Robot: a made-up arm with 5 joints.
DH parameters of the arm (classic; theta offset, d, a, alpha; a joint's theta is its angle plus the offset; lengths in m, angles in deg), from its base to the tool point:
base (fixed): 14.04 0 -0.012 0
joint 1: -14.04 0.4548 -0.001 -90
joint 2: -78.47 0 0.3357 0
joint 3: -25.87 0 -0.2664 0
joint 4: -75.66 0.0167 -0.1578 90
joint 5: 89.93 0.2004 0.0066 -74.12
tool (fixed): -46.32 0.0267 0 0
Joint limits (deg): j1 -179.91..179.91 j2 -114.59..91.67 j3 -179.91..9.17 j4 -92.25..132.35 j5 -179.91..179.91
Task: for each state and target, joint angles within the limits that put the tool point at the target. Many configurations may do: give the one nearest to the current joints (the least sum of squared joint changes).
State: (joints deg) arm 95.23 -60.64 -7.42 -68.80 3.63
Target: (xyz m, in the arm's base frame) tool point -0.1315 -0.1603 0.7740
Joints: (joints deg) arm 60.25 -110.76 9.17 -59.02 -5.93
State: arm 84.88 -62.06 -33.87 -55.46 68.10
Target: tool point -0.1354 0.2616 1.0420
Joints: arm 115.81 -25.65 -52.81 -37.84 64.91
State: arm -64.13 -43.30 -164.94 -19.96 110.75
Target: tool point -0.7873 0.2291 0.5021
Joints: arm -17.34 -79.12 -169.58 -10.22 108.91
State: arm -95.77 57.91 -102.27 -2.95 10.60
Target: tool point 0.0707 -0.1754 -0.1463
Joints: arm -70.53 91.54 -58.43 18.86 7.03
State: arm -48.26 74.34 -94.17 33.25 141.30
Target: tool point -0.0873 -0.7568 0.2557
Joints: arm -95.35 63.99 -109.10 25.46 139.27
